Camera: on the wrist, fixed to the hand. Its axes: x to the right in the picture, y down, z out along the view.
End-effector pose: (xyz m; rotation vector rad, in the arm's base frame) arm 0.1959 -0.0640 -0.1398 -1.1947 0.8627 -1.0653
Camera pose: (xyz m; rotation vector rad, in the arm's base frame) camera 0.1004 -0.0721 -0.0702 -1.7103 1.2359 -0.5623
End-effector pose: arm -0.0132 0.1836 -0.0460 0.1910 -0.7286 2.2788
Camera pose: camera 0.0650 0.2660 -0.0797 -0.0358 -1.5838 2.0259
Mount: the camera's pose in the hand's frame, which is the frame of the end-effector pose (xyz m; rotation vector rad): -0.0188 -0.0859 -0.0794 -0.6840 -0.1363 0.1487
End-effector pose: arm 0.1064 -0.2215 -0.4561 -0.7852 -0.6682 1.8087
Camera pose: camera 0.2222 -0.2034 -0.4387 -1.1844 -1.3876 1.7814
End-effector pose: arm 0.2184 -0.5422 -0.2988 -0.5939 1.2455 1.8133
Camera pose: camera 0.2948 -0.6084 -0.3606 -0.7392 0.5663 2.3702
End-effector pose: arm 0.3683 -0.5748 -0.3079 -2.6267 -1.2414 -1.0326
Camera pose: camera 0.2558 -0.5547 -0.2765 2.3274 0.5553 1.0549
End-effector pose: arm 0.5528 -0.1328 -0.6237 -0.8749 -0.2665 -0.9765
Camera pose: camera 0.4589 -0.2032 -0.6401 -1.5653 0.0298 -0.8755
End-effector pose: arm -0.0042 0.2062 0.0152 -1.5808 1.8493 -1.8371
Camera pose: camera -0.0004 0.2956 0.0929 1.5177 -2.4550 0.9871
